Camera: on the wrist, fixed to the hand. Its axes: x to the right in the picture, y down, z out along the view.
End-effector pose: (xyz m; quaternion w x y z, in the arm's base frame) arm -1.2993 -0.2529 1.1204 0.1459 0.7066 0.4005 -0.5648
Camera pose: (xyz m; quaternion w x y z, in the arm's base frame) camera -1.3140 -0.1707 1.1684 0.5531 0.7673 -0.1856 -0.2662
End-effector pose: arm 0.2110 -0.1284 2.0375 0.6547 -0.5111 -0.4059 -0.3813
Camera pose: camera 0.1465 -0.1995 2.0450 0.6933 -0.6916 0.1038 0.1740
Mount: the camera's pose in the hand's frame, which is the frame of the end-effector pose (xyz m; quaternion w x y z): -0.0116 -0.0749 -0.0594 0.6989 -0.0674 -0.0033 0.7120
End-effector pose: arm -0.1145 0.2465 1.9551 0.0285 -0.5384 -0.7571 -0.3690
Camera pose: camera -0.1933 0.1912 1.9536 0.2439 -0.9185 -0.1210 -0.2869
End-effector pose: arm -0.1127 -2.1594 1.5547 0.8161 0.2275 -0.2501 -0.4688
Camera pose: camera -0.1296 -2.1753 1.4612 0.9186 -0.0756 -0.3079 0.2358
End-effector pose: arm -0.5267 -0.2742 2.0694 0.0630 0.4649 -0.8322 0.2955
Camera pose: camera -0.4696 -0.2624 2.1460 0.1378 0.2709 0.9328 -0.1938
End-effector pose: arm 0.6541 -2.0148 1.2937 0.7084 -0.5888 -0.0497 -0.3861
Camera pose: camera 0.5778 -2.0616 1.3293 0.7301 -0.4959 0.4082 0.2331
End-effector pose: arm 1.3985 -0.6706 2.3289 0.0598 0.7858 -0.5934 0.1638
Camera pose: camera 1.4559 -0.6213 2.3884 0.0238 -0.1232 0.9855 -0.1145
